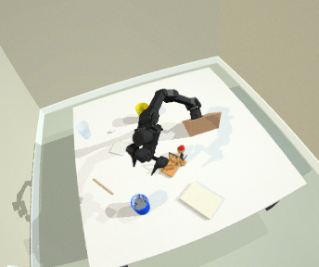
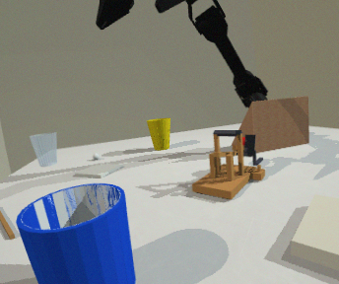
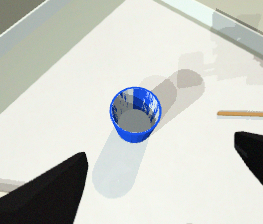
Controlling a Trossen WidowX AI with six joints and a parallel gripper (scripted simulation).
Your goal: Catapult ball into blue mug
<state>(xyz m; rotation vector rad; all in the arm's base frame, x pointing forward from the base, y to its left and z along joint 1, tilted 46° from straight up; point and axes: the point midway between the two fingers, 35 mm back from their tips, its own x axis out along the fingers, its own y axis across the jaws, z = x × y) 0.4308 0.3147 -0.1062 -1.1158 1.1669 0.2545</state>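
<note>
Now: gripper tip 270 mm past the red ball, 180 mm to the left of it and 220 mm above it. From my gripper tip the other things lie so: cream pad (240 mm behind, 150 mm to the left, 270 mm below); then blue mug (70 mm ahead, 60 mm to the left, 250 mm below); then wooden catapult (220 mm behind, 140 mm to the right, 230 mm below).
</note>
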